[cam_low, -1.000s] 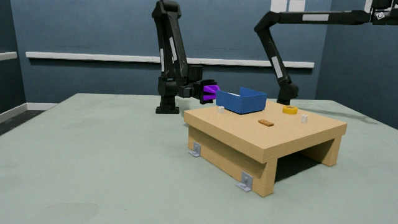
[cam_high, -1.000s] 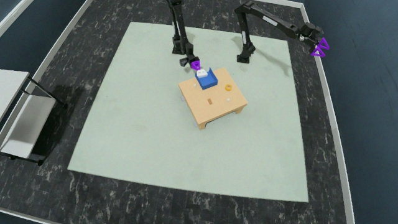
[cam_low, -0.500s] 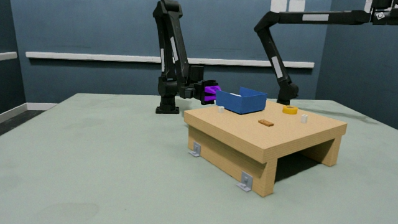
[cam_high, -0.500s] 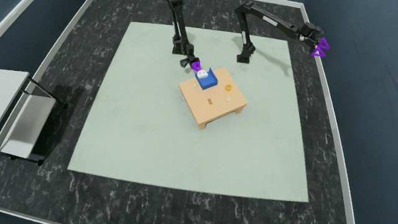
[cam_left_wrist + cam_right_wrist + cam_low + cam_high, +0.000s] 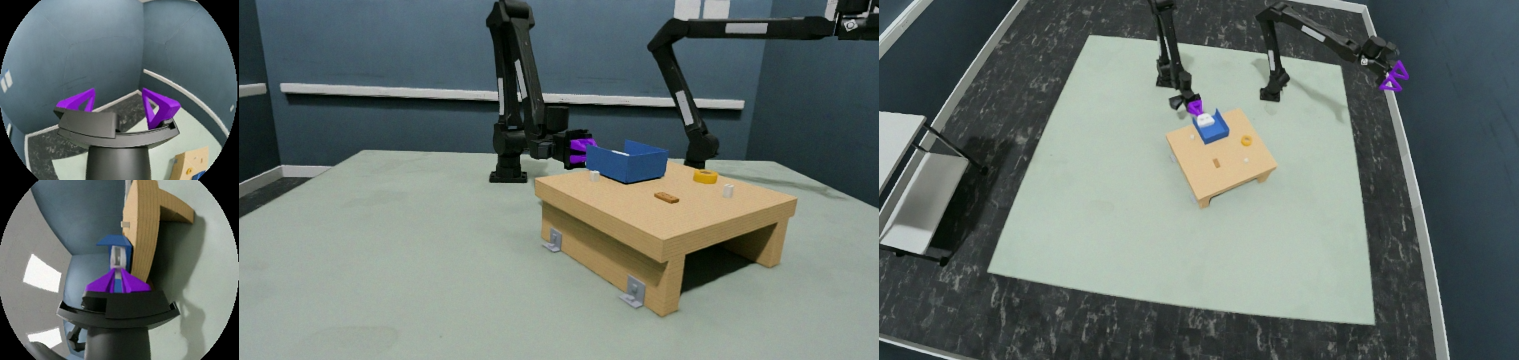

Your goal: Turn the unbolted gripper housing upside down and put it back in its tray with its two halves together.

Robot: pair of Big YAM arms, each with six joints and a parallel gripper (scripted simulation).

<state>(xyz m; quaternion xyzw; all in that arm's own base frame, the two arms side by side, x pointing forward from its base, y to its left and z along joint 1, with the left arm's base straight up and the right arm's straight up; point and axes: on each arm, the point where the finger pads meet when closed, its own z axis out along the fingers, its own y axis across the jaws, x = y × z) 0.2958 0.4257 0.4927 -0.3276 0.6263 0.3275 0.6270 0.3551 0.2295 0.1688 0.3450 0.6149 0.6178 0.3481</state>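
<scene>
The white gripper housing is 30 mm ahead of my right hand, 20 mm to the left of it and 10 mm below it. Also, from my right hand: blue tray (70 mm ahead, 60 mm to the left, 10 mm below).
</scene>
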